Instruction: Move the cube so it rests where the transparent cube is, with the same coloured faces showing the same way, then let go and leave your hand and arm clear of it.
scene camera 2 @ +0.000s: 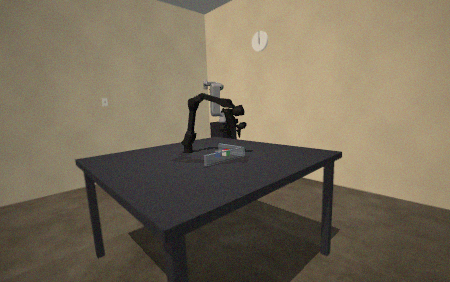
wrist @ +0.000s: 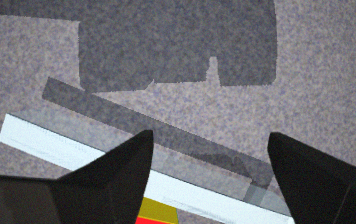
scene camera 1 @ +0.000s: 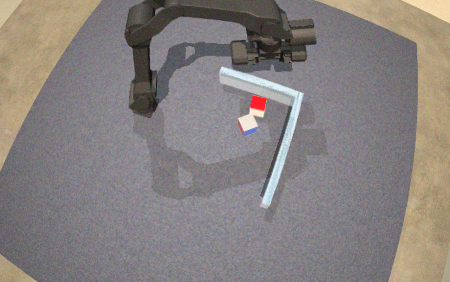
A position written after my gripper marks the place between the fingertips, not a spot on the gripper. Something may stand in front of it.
Observation:
I see my gripper (scene camera 1: 268, 59), a wall (scene camera 1: 283, 150) and a wall (scene camera 1: 230, 77).
My gripper also shows in the wrist view (wrist: 211, 139).

